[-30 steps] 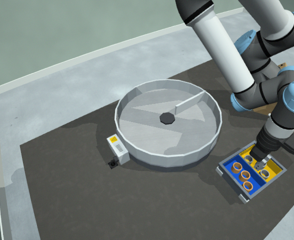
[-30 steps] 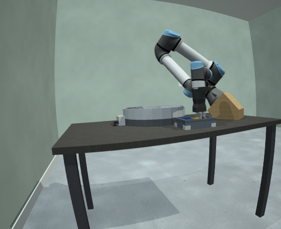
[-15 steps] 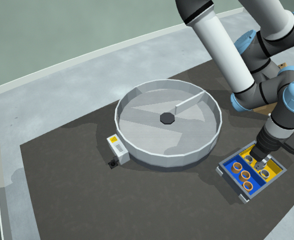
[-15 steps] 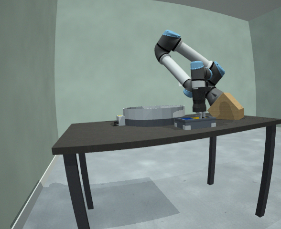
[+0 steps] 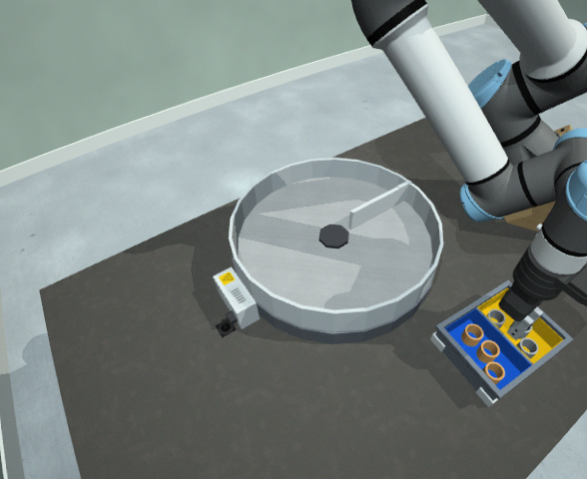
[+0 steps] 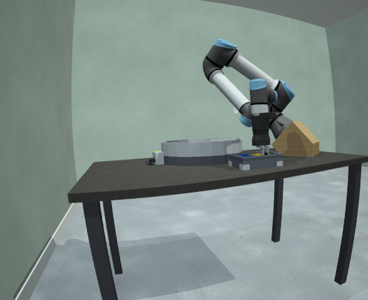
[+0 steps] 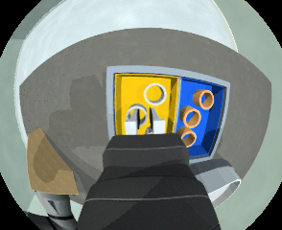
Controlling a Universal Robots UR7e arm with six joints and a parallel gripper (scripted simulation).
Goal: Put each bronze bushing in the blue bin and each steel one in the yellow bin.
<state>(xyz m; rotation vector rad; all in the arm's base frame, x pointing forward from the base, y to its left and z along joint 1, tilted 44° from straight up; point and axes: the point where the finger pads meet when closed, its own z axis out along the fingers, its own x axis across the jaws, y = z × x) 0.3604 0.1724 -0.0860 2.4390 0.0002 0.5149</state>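
The bin is 40 mm ahead of my hand, 10 mm to the right of it and 10 mm below it. The rest, counted from my hand: turntable: 370 mm to the right, 100 mm ahead, 20 mm above.
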